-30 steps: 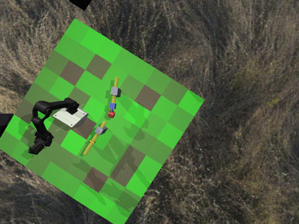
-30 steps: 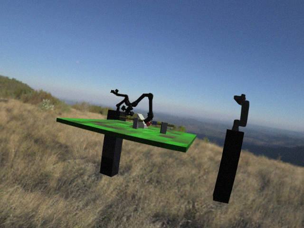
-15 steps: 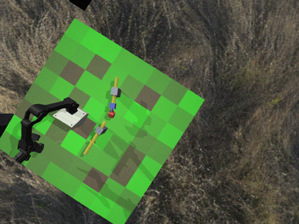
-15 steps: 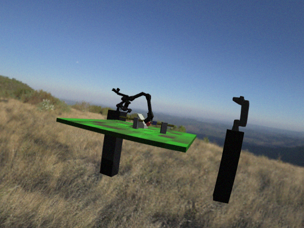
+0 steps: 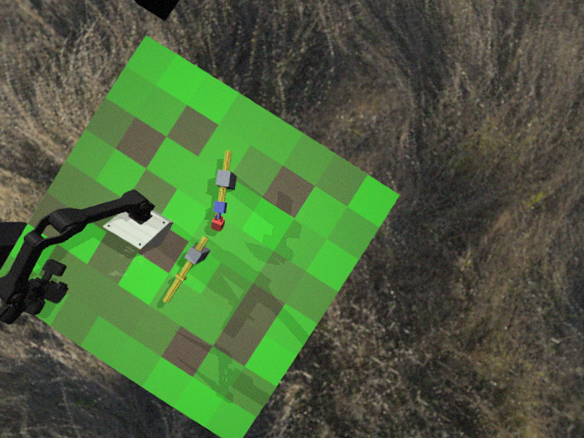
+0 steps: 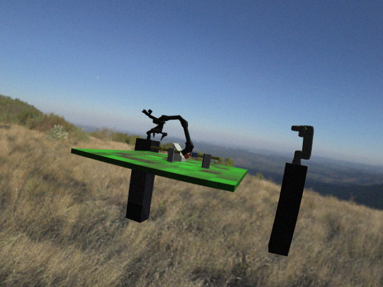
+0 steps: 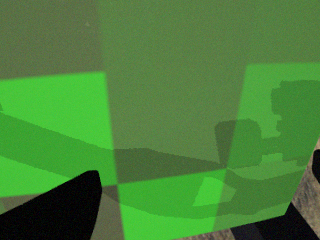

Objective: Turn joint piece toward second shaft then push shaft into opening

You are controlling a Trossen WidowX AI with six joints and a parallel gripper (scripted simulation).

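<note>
The red joint piece is 380 mm ahead of my gripper tip, 520 mm to the left of it and 100 mm below it.
</note>
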